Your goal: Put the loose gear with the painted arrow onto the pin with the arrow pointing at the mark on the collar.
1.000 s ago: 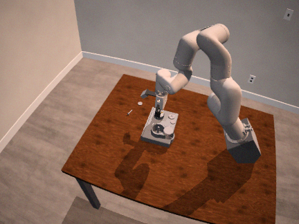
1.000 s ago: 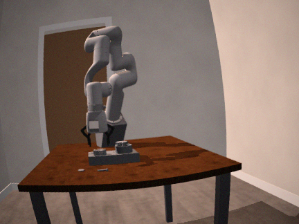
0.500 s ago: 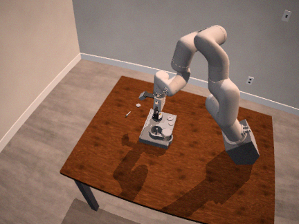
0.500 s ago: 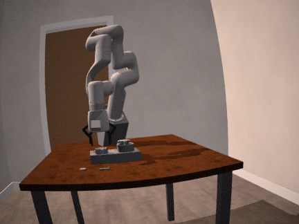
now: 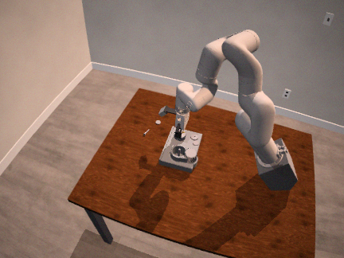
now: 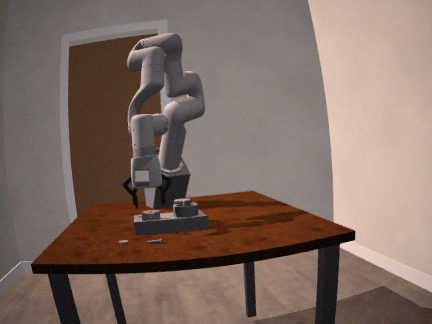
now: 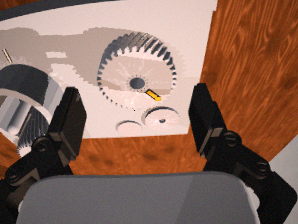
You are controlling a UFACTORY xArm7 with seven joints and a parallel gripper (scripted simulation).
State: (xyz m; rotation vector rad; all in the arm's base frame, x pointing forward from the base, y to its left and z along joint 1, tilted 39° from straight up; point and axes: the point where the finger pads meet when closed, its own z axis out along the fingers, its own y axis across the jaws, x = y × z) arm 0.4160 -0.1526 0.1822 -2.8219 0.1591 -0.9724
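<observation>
Right now the toothed gear is 4 cm below my hand. The rest, counted from my hand: small bolt (19 cm ahead, 9 cm below); then washer (15 cm ahead, 10 cm to the right, 9 cm below).
</observation>
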